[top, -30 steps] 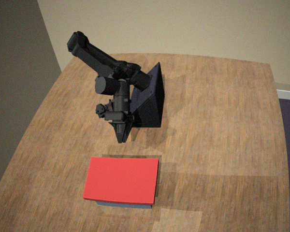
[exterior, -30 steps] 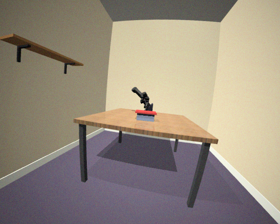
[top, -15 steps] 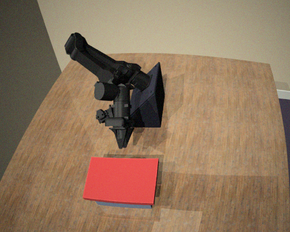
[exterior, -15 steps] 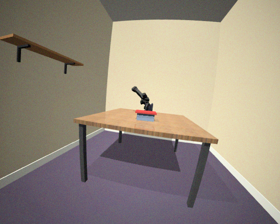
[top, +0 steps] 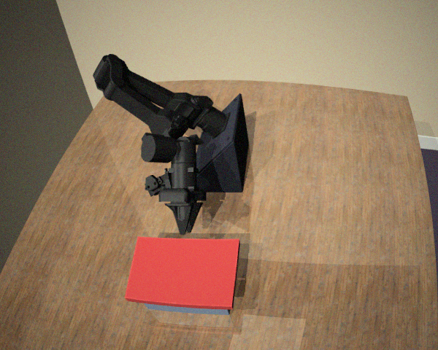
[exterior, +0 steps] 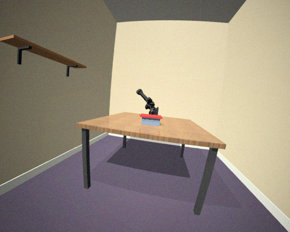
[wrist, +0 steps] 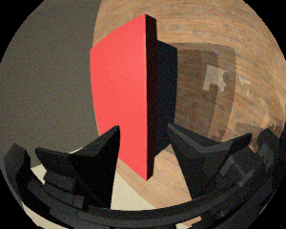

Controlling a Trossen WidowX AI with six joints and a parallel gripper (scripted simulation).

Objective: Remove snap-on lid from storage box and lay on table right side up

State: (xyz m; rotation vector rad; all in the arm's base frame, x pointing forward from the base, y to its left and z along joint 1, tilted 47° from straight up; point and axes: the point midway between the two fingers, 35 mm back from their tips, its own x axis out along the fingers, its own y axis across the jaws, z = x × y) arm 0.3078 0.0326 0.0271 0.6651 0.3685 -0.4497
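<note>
My gripper tip is 9 cm short of the red lid, 2 cm to the right of it and 2 cm above it. Also, from my gripper tip: storage box (9 cm ahead, 2 cm to the left, 6 cm below).
</note>
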